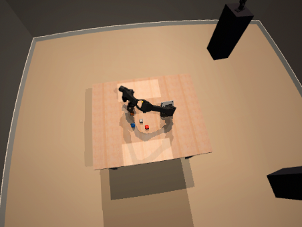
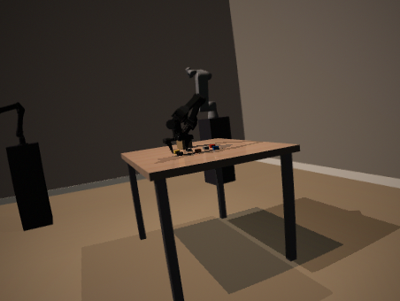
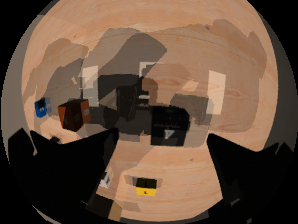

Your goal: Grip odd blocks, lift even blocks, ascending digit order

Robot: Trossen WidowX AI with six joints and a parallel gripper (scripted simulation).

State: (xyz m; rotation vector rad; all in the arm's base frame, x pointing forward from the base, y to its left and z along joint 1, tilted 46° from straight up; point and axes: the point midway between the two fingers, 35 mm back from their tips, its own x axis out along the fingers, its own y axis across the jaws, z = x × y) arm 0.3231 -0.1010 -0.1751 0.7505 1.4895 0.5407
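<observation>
Right now the black block is 1 cm ahead of my gripper tip and 1 cm below it. Also, from my gripper tip: yellow block: 11 cm behind, 3 cm to the left, 1 cm below; orange block: 2 cm ahead, 12 cm to the left, 1 cm below; grey block: 4 cm behind, 22 cm to the left, 1 cm below.
</observation>
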